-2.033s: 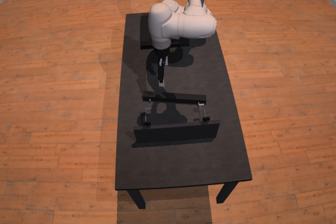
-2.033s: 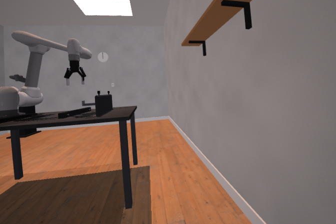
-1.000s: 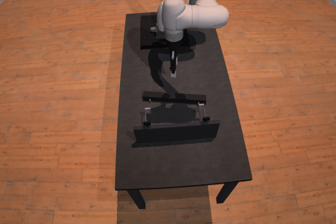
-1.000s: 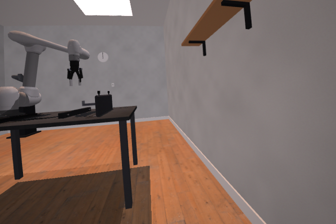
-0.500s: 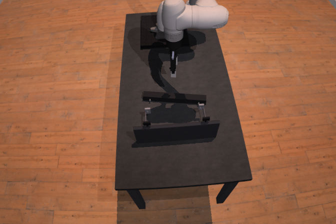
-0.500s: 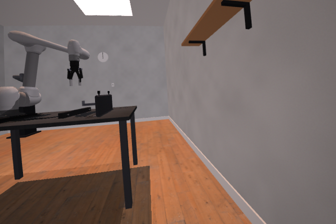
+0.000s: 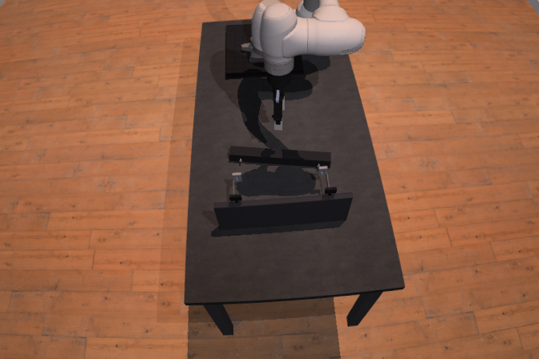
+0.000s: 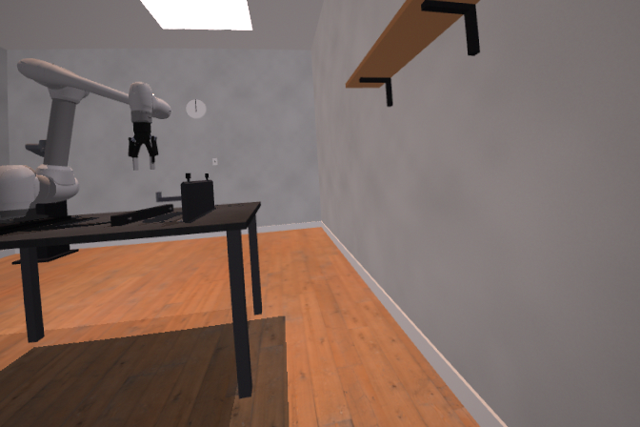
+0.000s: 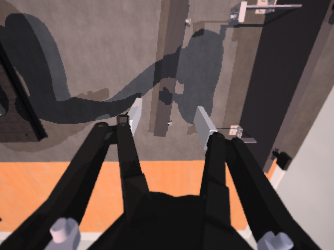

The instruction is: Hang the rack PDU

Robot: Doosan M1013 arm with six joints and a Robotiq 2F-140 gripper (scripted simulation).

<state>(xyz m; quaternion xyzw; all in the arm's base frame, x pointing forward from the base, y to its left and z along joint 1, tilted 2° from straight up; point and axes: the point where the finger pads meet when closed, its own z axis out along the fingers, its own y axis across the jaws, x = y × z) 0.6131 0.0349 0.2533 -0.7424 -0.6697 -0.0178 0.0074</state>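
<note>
The rack PDU lies 25 cm below my hand and 2 cm ahead of it. From my hand the other things lie so: black panel 27 cm ahead, 19 cm below, 1 cm to the left.
</note>
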